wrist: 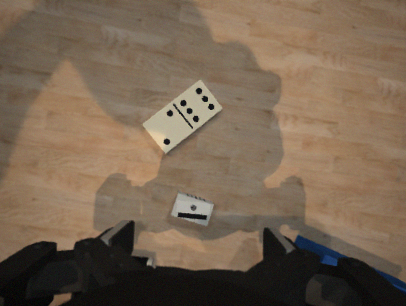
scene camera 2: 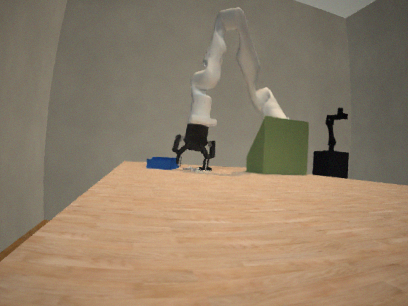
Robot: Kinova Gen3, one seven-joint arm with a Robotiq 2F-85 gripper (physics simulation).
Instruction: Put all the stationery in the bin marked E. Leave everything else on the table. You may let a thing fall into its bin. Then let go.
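Frame: origin at the arm's base, x ahead, y left, z up, level; metres.
Seen in the pictures: gripper, fingertip midpoint: (wrist: pixel 198 238) (scene camera 2: pixel 191 167); arm's base, origin of the base link: (scene camera 2: pixel 285 137).
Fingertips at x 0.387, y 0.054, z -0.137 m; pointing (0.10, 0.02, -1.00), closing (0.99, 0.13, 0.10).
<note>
Pixels of each thing's middle, then the offset from my fingertips to it. "spot": a spot on its surface instead.
- small silver-grey pencil sharpener, body centre: (wrist: pixel 192 208) dx -0.007, dy +0.018, dz -0.005 m
- blue bin edge, surface spot: (wrist: pixel 312 246) spot: dx +0.073, dy +0.009, dz +0.009 m
- cream domino, body centre: (wrist: pixel 183 117) dx -0.024, dy +0.079, dz -0.007 m
- dark object, body centre: (wrist: pixel 114 265) dx -0.051, dy -0.026, dz -0.003 m
A small silver-grey pencil sharpener (wrist: pixel 200 209) with a dark blade slot lies on the table in the lower middle of the wrist view. My gripper (scene camera 2: pixel 192 166) (wrist: pixel 198 238) is open and empty, low over the table. In the wrist view the sharpener lies a little above the line between the fingertips, nearer the middle than either finger. The blue bins (scene camera 2: pixel 161 163) stand left of the gripper in the scene view, and a blue bin edge (wrist: pixel 312 246) shows beside the right finger in the wrist view. The label E does not show.
A cream domino (wrist: pixel 182 120) lies beyond the sharpener. The silver end of a dark object (wrist: pixel 150 262) shows by the left finger. Small pale items by the fingertips in the scene view are too small to tell. A large green block (scene camera 2: pixel 285 146) and a black pedestal (scene camera 2: pixel 330 165) stand right.
</note>
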